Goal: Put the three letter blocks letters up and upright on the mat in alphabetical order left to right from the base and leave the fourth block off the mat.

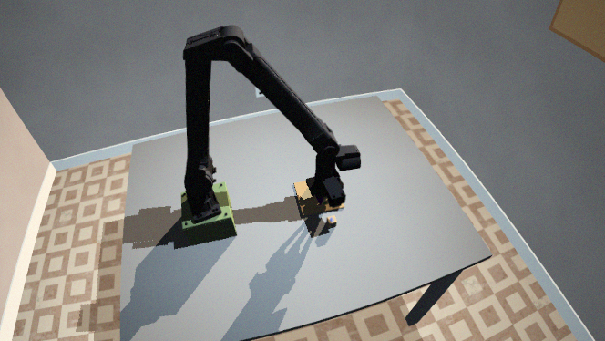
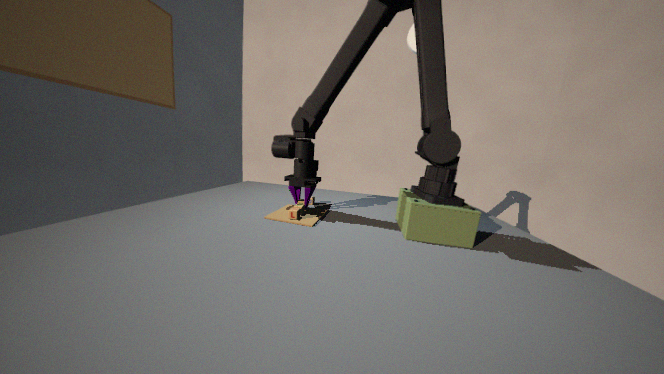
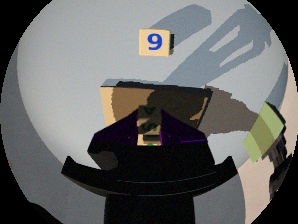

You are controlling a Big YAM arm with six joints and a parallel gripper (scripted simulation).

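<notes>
My hand is 40 mm to the right of the block. From my hand the other things lie so: tan mat: 40 mm to the left, 20 mm below.
</notes>
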